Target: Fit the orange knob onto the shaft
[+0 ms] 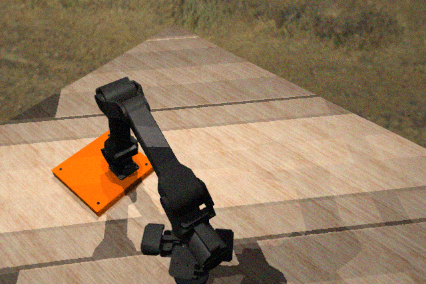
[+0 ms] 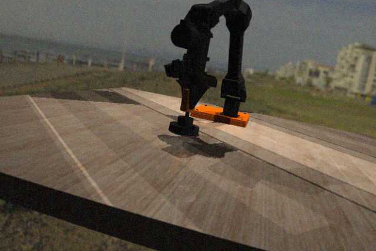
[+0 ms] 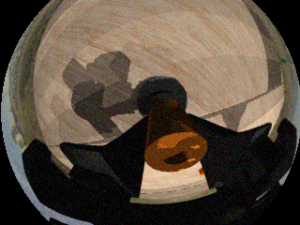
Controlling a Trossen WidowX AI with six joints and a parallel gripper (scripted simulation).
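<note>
Right now my gripper tip is 20 mm below the orange knob. Also, from my gripper tip: dark round pedestal 40 mm below.
</note>
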